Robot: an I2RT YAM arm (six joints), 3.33 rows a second.
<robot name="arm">
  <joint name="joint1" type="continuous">
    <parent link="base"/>
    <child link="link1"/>
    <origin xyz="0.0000 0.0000 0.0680" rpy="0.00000 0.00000 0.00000"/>
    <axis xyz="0 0 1"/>
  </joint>
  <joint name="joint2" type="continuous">
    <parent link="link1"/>
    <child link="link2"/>
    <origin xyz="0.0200 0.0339 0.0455" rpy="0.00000 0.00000 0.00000"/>
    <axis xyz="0 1 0"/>
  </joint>
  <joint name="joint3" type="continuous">
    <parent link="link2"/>
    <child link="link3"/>
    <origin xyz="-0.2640 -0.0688 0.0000" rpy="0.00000 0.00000 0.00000"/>
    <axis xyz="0 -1 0"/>
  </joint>
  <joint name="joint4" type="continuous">
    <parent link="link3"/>
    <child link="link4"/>
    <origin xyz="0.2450 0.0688 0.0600" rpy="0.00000 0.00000 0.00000"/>
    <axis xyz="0 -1 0"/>
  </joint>
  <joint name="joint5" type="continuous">
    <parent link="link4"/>
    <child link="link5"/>
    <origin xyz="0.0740 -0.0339 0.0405" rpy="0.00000 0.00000 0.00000"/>
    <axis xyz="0 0 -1"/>
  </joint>
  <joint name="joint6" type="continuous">
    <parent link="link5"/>
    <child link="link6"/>
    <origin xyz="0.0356 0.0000 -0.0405" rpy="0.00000 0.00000 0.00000"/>
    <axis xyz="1 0 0"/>
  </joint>
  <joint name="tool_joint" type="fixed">
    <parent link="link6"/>
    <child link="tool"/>
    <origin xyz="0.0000 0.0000 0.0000" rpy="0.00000 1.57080 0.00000"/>
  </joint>
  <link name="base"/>
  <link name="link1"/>
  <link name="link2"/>
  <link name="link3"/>
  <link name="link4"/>
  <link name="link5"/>
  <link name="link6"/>
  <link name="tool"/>
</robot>
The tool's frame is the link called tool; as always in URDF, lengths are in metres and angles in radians. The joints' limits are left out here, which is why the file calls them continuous.
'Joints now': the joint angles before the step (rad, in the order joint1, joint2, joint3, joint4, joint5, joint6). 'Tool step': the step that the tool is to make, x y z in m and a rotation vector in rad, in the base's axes. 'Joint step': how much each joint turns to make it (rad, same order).
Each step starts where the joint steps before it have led.
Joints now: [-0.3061, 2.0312, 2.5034, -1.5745, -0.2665, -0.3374]
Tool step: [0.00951, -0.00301, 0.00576, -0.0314, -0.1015, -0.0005]
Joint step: [0.0000, 0.0000, 0.0000, 0.1064, -0.0003, 0.0007]
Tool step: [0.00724, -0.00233, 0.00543, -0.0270, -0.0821, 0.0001]
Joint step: [0.0000, 0.0001, 0.0002, 0.0861, 0.0007, -0.0007]
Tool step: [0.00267, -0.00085, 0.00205, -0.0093, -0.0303, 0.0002]
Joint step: [0.0000, 0.0003, -0.0001, 0.0321, -0.0004, 0.0000]
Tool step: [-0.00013, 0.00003, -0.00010, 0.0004, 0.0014, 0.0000]
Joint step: [0.0000, -0.0001, -0.0001, -0.0014, 0.0000, 0.0000]
